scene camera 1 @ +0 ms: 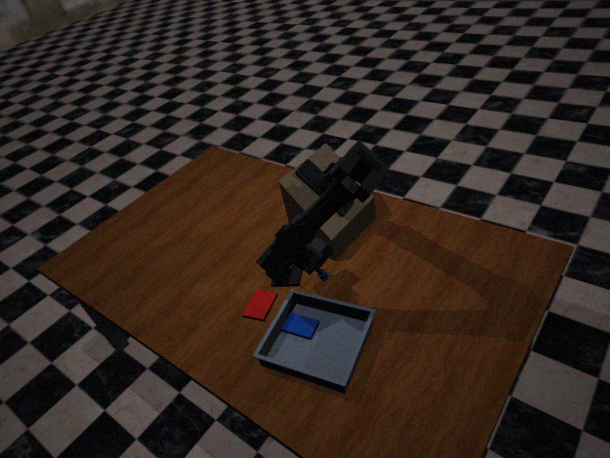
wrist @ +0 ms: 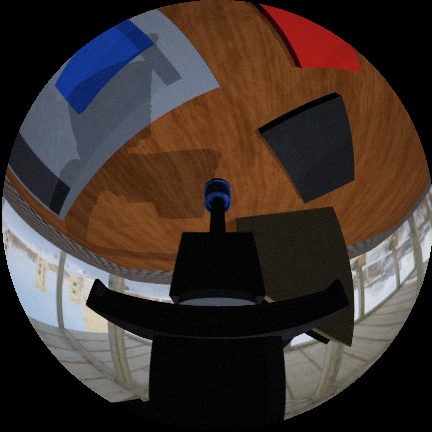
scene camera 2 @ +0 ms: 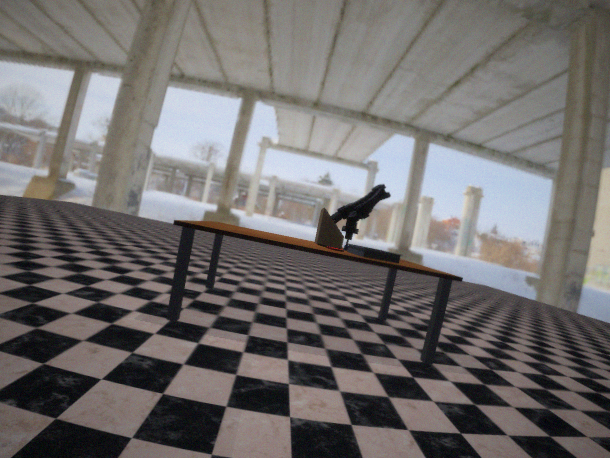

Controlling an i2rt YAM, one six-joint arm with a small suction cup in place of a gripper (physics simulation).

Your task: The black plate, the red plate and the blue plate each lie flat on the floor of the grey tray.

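Where they show: hand, its tool point: (scene camera 1: 324, 276) (wrist: 217, 190) (scene camera 2: 345, 249); arm's base, origin of its link: (scene camera 1: 324, 188) (scene camera 2: 331, 221).
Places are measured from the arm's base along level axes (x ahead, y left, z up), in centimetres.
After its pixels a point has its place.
The blue plate (scene camera 1: 301, 325) @(x 37.1, y 13.3, z -16.2 cm) (wrist: 102, 67) lies on the floor of the grey tray (scene camera 1: 302, 375) @(x 49.5, y 22.3, z -15.4 cm) (scene camera 2: 372, 253) @(x 50.6, y 15.4, z -14.7 cm) (wrist: 197, 75), near its left wall in scene camera 1. The red plate (scene camera 1: 260, 304) @(x 36.3, y -1.7, z -16.5 cm) (wrist: 322, 40) lies flat on the table, left of the tray. The black plate (scene camera 1: 292, 281) @(x 25.0, y 1.6, z -16.5 cm) (wrist: 317, 147) @(x 23.1, y -1.5, z -16.5 cm) lies flat on the table between the red plate and the arm's base; the arm partly hides it in scene camera 1. My suction cup (scene camera 1: 323, 275) (scene camera 2: 347, 245) @(x 18.8, y 9.0, z -16.9 cm) (wrist: 217, 194), with a blue rim, hangs low over the table beside the black plate, apart from it, and holds nothing.
A tan block-like base (scene camera 1: 352, 225) @(x 1.1, y 9.2, z -11.0 cm) (scene camera 2: 327, 232) @(x 10.6, y -3.2, z -8.4 cm) (wrist: 305, 250) @(x 10.8, y -1.0, z -11.0 cm) stands behind the plates, under the arm. The tray's raised walls stand between the blue plate and the table top (scene camera 1: 165, 235) @(x 26.2, y -54.7, z -17.4 cm). The arm casts a long shadow to the right of the tray.
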